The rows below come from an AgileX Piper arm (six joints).
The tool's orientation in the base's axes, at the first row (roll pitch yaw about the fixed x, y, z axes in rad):
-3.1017, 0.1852, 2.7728
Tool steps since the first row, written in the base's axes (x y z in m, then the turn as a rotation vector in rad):
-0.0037, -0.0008, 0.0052, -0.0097, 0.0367, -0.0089
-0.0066, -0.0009, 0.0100, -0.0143, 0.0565, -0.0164
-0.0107, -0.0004, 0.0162, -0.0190, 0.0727, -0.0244
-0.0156, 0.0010, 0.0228, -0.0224, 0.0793, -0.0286
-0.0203, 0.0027, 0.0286, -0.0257, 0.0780, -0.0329
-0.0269, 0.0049, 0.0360, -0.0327, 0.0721, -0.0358
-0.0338, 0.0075, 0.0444, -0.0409, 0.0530, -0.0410
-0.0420, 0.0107, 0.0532, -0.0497, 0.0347, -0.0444
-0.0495, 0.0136, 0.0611, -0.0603, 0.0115, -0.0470
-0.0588, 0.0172, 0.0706, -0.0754, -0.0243, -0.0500
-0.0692, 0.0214, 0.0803, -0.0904, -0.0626, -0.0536
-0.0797, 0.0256, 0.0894, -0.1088, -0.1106, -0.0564
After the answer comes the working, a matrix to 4 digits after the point.
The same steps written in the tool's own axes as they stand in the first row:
0.0022, -0.0023, -0.0056, 0.0235, 0.0309, 0.0034
0.0039, -0.0037, -0.0108, 0.0361, 0.0479, 0.0080
0.0067, -0.0049, -0.0176, 0.0477, 0.0615, 0.0134
0.0105, -0.0057, -0.0249, 0.0539, 0.0666, 0.0164
0.0143, -0.0061, -0.0316, 0.0573, 0.0643, 0.0202
0.0198, -0.0067, -0.0401, 0.0621, 0.0564, 0.0226
0.0255, -0.0072, -0.0497, 0.0638, 0.0359, 0.0283
0.0325, -0.0076, -0.0600, 0.0660, 0.0157, 0.0322
0.0389, -0.0079, -0.0692, 0.0680, -0.0096, 0.0355
0.0470, -0.0084, -0.0804, 0.0697, -0.0483, 0.0398
0.0562, -0.0087, -0.0920, 0.0706, -0.0893, 0.0449
0.0657, -0.0090, -0.1030, 0.0709, -0.1405, 0.0497

The tool's axes in the first row as the columns of a matrix, in the base's axes (rounded; the answer above uses it unrounded):
-0.9168, 0.3671, 0.1572
0.3543, 0.9294, -0.1035
-0.1841, -0.0392, -0.9821

